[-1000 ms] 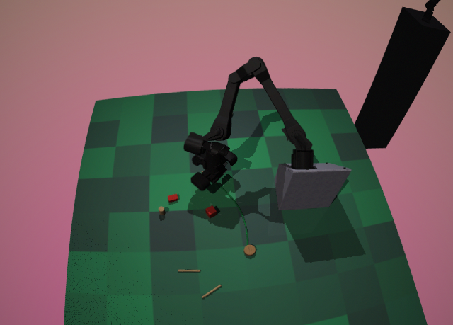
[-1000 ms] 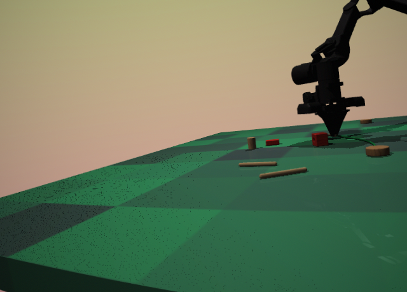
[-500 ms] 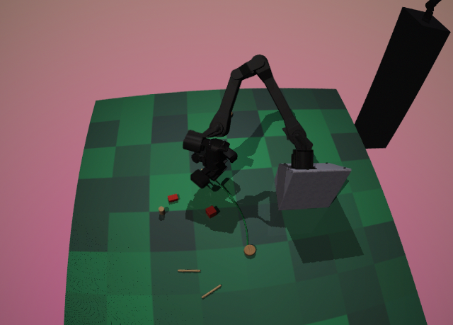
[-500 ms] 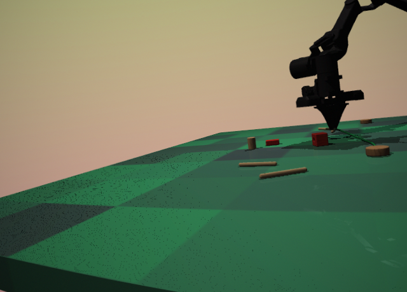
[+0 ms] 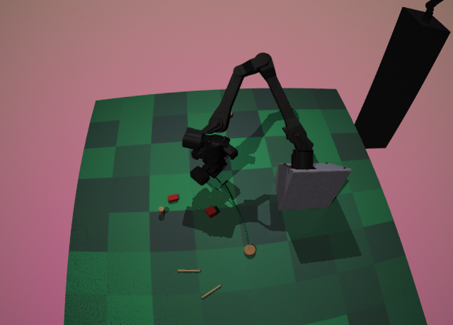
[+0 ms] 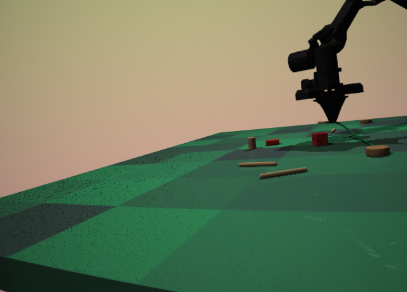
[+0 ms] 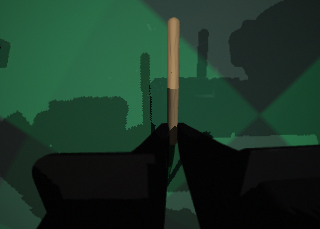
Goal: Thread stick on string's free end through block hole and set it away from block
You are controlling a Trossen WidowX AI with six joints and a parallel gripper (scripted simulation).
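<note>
Now: the flat red piece 160 mm ahead of my gripper tip, 70 mm to the left of it and 30 mm below it. Round my gripper tip: wooden peg: 200 mm ahead, 120 mm to the left, 30 mm below; round wooden button: 100 mm behind, 290 mm to the left, 30 mm below; thin wooden stick: 10 mm ahead, 10 mm to the right.
</note>
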